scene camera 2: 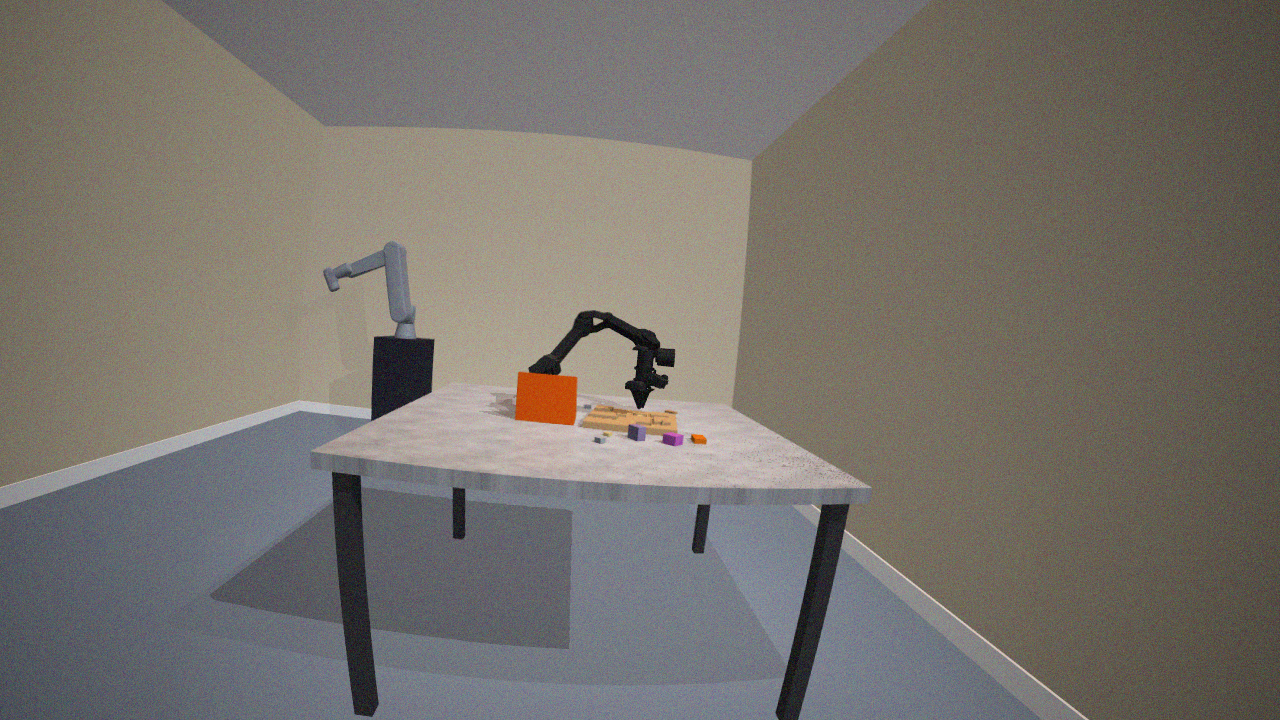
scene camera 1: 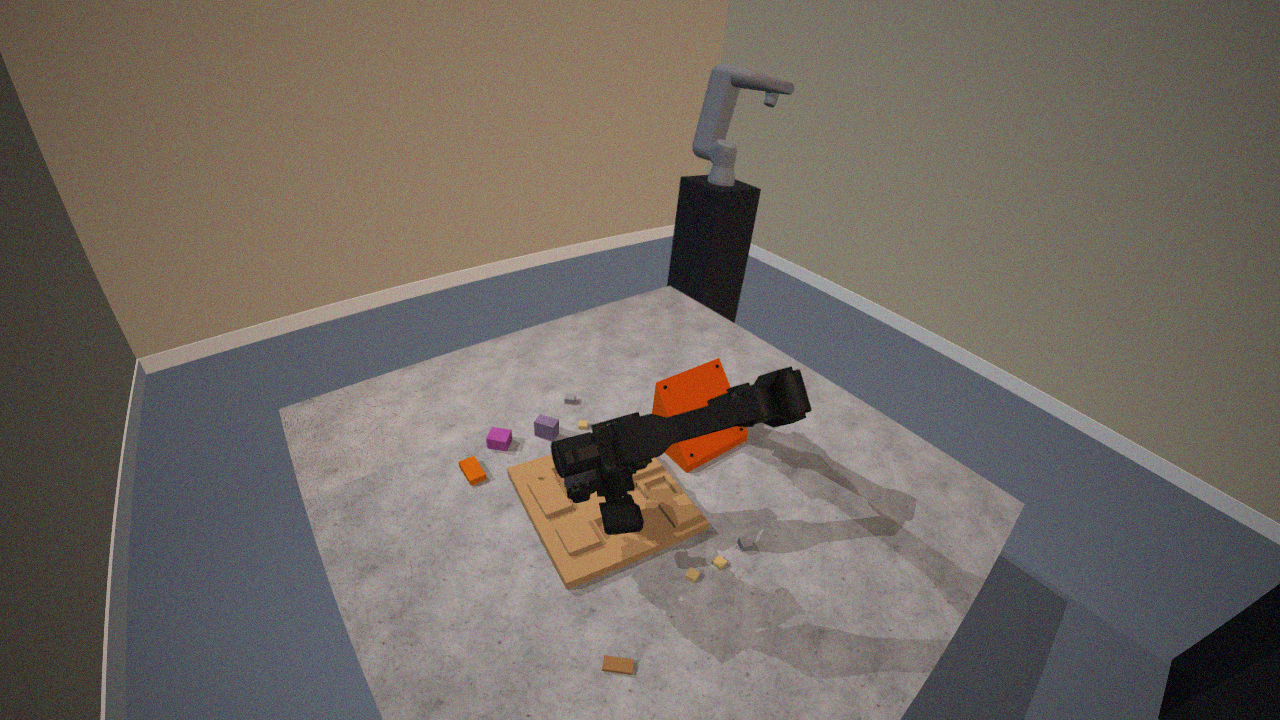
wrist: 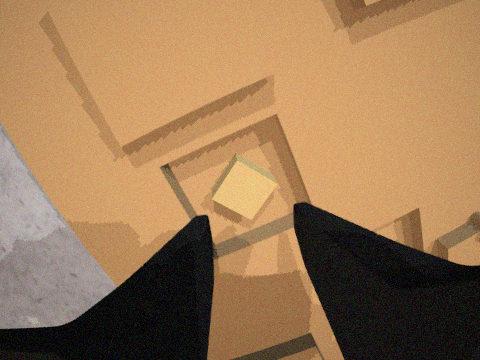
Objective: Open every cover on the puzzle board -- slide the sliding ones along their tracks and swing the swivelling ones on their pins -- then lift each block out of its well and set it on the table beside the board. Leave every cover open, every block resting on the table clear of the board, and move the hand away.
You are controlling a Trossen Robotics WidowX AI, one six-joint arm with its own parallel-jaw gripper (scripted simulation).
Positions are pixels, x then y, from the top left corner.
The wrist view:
gripper: 252, 221
tan puzzle board: 366, 119
